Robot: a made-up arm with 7 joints. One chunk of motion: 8 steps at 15 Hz.
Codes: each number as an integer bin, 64 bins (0 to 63) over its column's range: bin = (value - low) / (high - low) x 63, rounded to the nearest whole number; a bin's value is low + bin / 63 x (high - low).
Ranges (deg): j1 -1.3..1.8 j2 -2.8..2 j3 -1..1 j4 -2.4..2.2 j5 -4.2..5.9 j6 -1..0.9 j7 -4.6..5
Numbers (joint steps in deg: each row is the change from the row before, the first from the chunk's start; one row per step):
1: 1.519 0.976 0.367 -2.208 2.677 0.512 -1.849
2: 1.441 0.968 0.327 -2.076 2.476 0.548 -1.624
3: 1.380 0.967 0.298 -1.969 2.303 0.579 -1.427
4: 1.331 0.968 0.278 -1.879 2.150 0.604 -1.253
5: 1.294 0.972 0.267 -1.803 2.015 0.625 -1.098
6: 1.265 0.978 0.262 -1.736 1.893 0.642 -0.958
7: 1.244 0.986 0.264 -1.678 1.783 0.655 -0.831
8: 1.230 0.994 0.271 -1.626 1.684 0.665 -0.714
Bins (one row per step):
1: 57 50 43 3 43 50 18
2: 56 49 42 4 42 51 20
3: 54 49 41 6 41 52 21
4: 53 49 40 7 40 53 22
5: 53 50 40 8 39 54 23
6: 52 50 40 9 38 54 24
7: 52 50 40 10 37 55 25
8: 51 50 40 11 37 55 26

